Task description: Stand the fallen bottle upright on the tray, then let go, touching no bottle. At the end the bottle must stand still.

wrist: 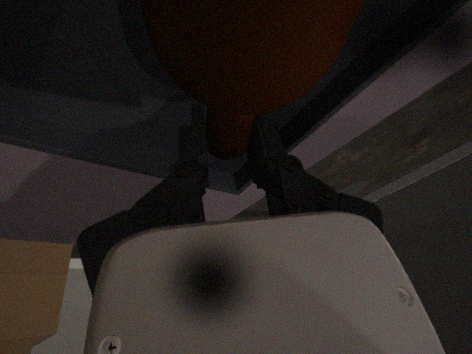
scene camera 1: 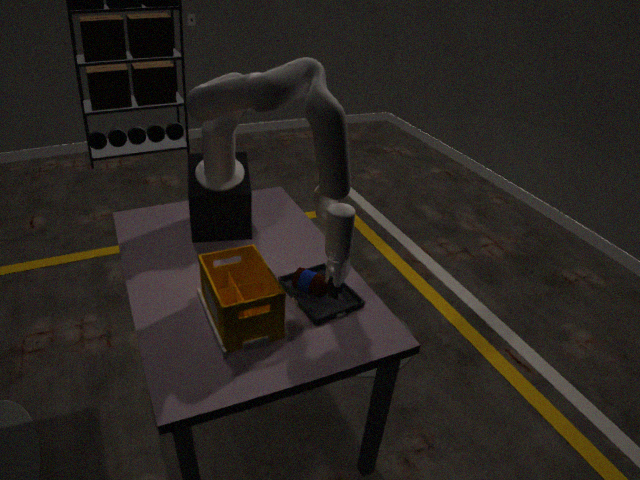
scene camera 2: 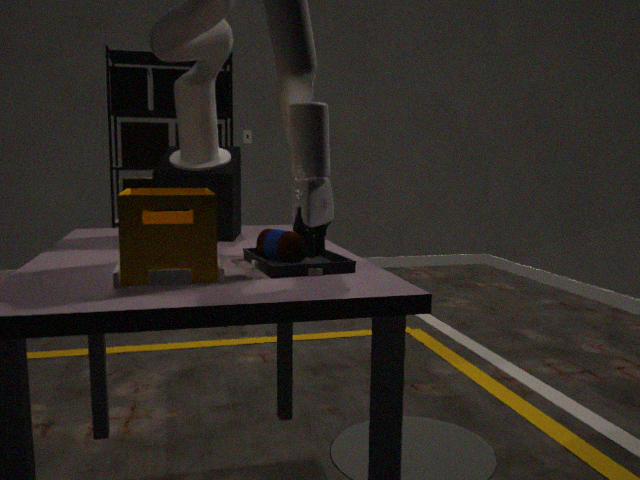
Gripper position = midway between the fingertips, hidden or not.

Observation:
In view: the gripper (wrist: 225,122) and a brown bottle (scene camera 2: 286,246).
The brown bottle also shows in the wrist view (wrist: 238,66).

